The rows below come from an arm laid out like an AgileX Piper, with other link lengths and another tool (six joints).
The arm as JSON. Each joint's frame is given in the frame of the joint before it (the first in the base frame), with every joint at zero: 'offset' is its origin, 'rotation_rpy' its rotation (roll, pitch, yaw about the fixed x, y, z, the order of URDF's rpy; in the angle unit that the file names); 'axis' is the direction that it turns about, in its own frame. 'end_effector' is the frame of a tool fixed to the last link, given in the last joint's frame.
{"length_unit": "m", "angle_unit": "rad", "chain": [
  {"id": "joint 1", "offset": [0.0, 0.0, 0.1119], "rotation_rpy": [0.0, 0.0, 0.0], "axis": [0.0, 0.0, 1.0]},
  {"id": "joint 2", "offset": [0.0, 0.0, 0.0], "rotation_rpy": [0.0, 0.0, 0.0], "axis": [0.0, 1.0, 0.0]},
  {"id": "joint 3", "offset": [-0.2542, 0.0, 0.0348], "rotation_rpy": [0.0, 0.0, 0.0], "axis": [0.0, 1.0, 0.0]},
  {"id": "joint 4", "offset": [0.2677, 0.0, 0.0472], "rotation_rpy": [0.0, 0.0, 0.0], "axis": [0.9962, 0.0, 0.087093]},
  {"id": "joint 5", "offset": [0.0, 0.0, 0.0], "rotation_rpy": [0.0, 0.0, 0.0], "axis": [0.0, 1.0, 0.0]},
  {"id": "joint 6", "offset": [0.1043, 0.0, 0.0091], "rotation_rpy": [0.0, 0.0, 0.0], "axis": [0.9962, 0.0, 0.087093]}
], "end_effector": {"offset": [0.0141, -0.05, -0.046], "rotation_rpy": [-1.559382, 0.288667, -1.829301]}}
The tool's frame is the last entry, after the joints.
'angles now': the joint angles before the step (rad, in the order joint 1, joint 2, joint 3, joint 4, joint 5, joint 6). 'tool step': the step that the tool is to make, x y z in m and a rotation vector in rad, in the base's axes. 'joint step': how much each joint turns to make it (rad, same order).
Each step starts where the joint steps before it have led.
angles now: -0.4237, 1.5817, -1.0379, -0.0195, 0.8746, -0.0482
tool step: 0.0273, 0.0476, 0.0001, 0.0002, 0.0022, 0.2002
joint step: 0.1962, -0.0001, -0.0001, 0.0006, 0.0022, -0.0044
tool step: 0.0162, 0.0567, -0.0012, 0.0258, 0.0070, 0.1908
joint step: 0.2012, 0.0002, 0.0000, 0.0280, 0.0100, -0.0021
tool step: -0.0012, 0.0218, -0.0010, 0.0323, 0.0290, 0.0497
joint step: 0.0646, 0.0000, -0.0001, 0.0358, 0.0290, -0.0002
